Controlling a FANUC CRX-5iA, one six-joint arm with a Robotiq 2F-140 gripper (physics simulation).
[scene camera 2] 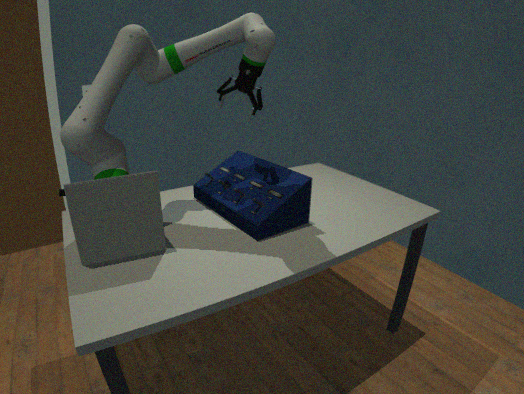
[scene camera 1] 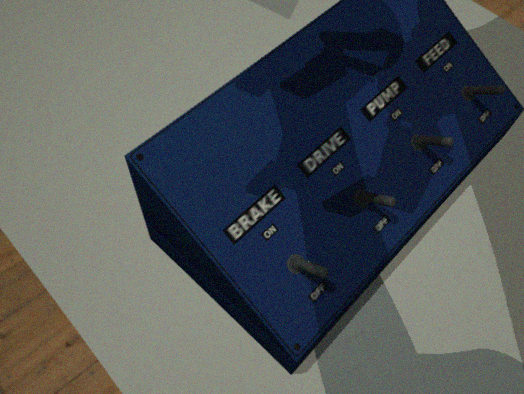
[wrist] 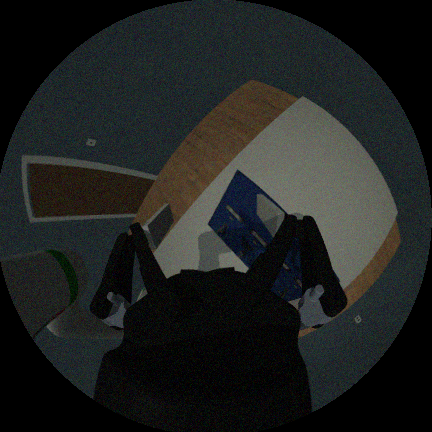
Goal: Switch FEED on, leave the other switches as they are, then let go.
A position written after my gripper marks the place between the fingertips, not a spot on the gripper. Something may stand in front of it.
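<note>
Blue sloped switch box (scene camera 1: 271, 167), (scene camera 2: 285, 195), (wrist: 236, 210). My gripper (scene camera 2: 234, 113), (wrist: 212, 207).
</note>
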